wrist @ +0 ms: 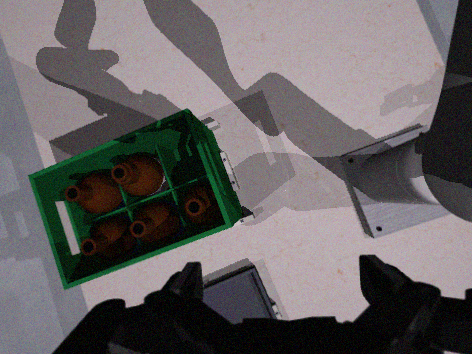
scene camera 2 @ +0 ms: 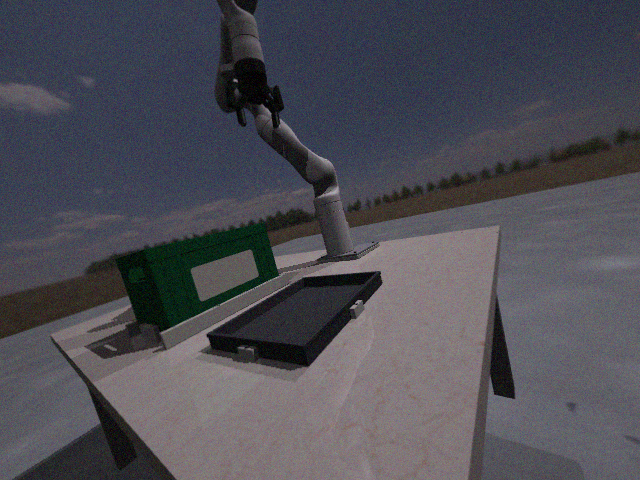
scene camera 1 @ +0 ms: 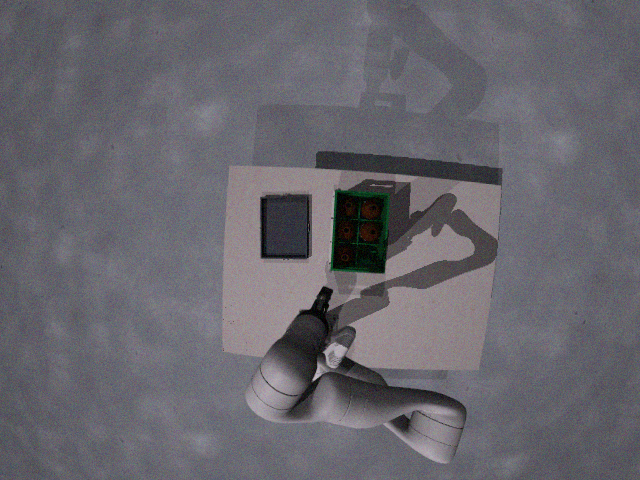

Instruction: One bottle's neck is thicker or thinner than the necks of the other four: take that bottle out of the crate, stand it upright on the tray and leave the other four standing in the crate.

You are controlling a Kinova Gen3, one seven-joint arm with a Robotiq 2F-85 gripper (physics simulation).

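Frame: origin at the arm's base, x ahead, y left, z up, level; millimetres.
Seen in the pictures: gripper, fingertip midpoint: (wrist: 278, 275) (scene camera 2: 260, 126) (scene camera 1: 320, 309); arm's base, link origin: (wrist: 384, 177) (scene camera 2: 340, 252).
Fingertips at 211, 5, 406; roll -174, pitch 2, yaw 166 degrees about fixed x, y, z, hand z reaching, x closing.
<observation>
Offsets run from my fingertips to a thing's middle, as dx, dy, dz. "spot": to the spot under its first point. Level surfaces: height alone.
The green crate @(+204, -96, -334) (scene camera 1: 386, 227) (scene camera 2: 178, 291) (wrist: 48, 230) stands on the table with brown bottles upright in its cells. In the wrist view they are a far-end pair @(+292, -134, -336) (wrist: 102, 194) @(+290, -46, -336) (wrist: 116, 239), a middle pair @(+209, -141, -336) (wrist: 146, 175) @(+204, -49, -336) (wrist: 162, 220) and a single bottle @(+110, -56, -336) (wrist: 194, 206) at the end nearer the robot base; the cell beside the single one is empty. I cannot tell for certain which neck differs. The black tray @(+184, +197, -409) (scene camera 1: 262, 227) (scene camera 2: 279, 352) (wrist: 235, 295) is empty. My gripper (scene camera 1: 325, 290) (scene camera 2: 258, 124) (wrist: 278, 275) is open and empty, high above the table, on the base side of crate and tray.
The robot's base plate (scene camera 2: 364, 251) (wrist: 367, 220) is on the table @(dz -422) (scene camera 1: 413, 330). A low pale rail @(+198, +3, -406) (scene camera 2: 227, 310) runs between crate and tray. Small clips @(spot: +180, +300, -409) (scene camera 2: 356, 308) hold the tray's edges. Dark arm shadows cross the table and part of the crate's inside is dark.
</observation>
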